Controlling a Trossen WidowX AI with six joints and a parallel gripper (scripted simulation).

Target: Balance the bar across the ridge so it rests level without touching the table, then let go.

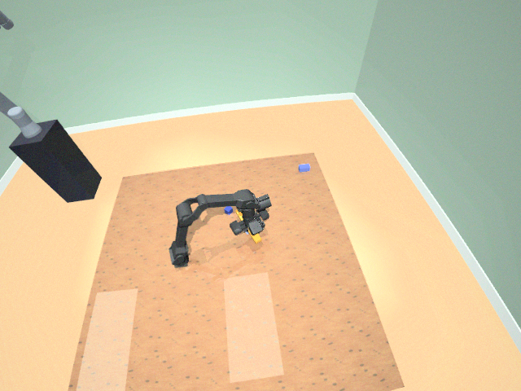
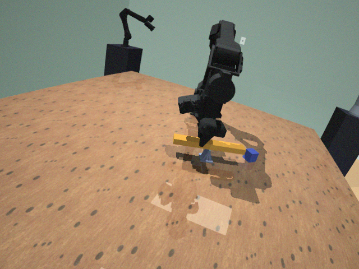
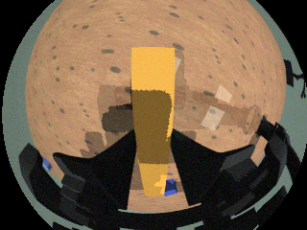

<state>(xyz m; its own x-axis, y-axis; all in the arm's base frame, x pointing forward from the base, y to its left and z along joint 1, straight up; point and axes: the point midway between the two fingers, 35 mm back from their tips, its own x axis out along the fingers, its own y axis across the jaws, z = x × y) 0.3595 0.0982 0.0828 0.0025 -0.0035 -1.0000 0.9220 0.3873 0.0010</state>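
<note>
The yellow bar is 10 mm behind my gripper tip and 30 mm to the left of it. Round my gripper tip: blue cube 110 mm behind, 160 mm to the left, 30 mm below.
</note>
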